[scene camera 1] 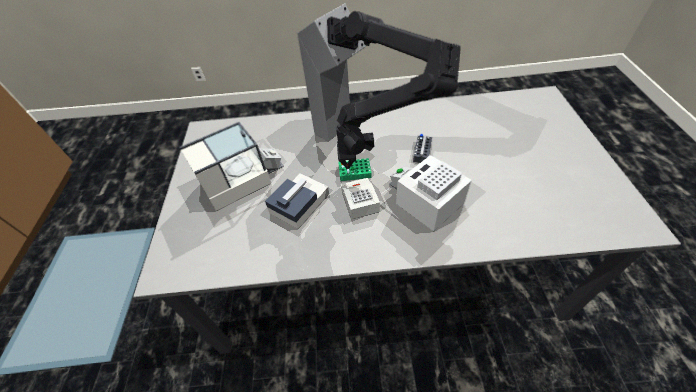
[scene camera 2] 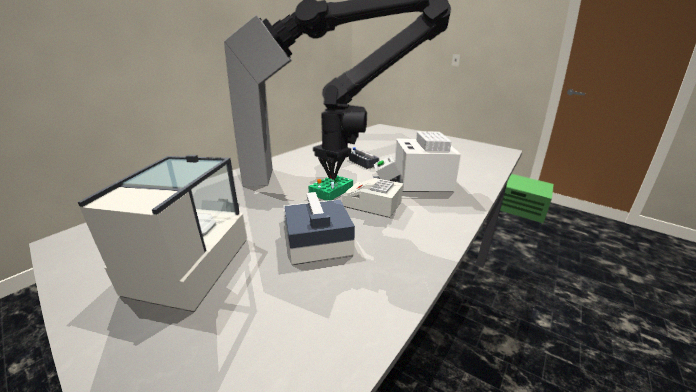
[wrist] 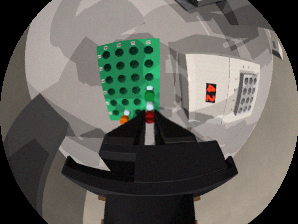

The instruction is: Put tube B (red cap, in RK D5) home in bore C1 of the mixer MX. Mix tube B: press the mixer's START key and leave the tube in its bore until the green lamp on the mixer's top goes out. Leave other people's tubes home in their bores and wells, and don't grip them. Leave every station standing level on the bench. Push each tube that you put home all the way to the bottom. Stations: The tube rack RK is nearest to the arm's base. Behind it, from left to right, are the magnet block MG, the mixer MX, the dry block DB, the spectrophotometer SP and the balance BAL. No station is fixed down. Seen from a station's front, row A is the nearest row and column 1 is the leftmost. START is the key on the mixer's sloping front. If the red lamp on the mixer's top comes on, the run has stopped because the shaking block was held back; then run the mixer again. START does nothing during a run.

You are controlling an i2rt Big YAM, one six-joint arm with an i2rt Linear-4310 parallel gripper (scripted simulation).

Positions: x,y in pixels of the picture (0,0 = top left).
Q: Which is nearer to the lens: the glass-walled balance BAL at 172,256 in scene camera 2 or the dry block DB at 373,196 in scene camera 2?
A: The glass-walled balance BAL.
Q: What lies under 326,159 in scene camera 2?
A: My gripper.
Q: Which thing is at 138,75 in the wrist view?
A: A green tube rack RK.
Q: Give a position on a mixer MX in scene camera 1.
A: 432,213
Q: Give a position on a spectrophotometer SP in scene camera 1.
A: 293,202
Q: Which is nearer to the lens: the glass-walled balance BAL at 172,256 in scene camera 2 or the spectrophotometer SP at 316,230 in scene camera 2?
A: The glass-walled balance BAL.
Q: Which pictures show the dry block DB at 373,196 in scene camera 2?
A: Scene camera 1, scene camera 2 and the wrist view: all of them.
